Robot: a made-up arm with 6 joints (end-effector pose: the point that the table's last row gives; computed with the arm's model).
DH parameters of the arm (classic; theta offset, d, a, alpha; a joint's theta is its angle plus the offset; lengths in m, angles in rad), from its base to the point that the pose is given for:
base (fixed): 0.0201 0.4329 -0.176 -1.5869
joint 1: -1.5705 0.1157 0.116 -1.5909
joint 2: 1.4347 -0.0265 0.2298 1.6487
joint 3: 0 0.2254 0.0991 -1.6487
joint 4: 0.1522 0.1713 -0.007 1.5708
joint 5: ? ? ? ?
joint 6: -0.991 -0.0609 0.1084 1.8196
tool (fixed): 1.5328 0.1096 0 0
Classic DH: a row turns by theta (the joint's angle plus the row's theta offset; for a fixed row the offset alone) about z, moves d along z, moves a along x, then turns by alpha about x.
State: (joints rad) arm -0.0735 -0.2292 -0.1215 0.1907 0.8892 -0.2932
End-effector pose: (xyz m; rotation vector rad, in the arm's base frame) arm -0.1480 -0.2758 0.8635 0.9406 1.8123 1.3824
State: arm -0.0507 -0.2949 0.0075 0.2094 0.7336 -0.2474
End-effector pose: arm -0.1373 -0.2364 0.8774 1.0102 1.8978 1.2457
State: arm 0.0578 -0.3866 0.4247 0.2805 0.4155 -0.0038
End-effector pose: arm -0.0877 -0.1642 0.8699 1.1746 2.3766 0.8252
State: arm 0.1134 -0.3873 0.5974 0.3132 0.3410 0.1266
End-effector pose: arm -0.0641 -0.1548 0.8579 1.1917 2.6447 0.6351
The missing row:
joint 5: -1.5663 0.117 0.2188 1.4551
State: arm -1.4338 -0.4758 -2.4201 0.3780 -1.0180 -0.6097
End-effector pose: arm -0.6387 0.0601 0.3764 -0.8209 2.3555 -0.2072
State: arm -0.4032 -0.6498 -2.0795 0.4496 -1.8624 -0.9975
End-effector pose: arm -0.5333 0.1098 0.8870 -0.9194 2.8477 0.8778
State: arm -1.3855 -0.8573 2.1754 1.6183 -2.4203 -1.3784
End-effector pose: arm -0.4242 0.3906 0.5179 0.2927 0.1676 -0.6170
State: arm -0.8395 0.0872 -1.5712 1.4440 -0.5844 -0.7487
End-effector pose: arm -0.5335 -0.1578 0.5363 -1.3366 2.2654 -1.3864
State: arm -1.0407 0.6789 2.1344 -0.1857 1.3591 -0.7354
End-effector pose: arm -0.4773 0.0499 0.6126 2.3183 -1.5428 -0.4968
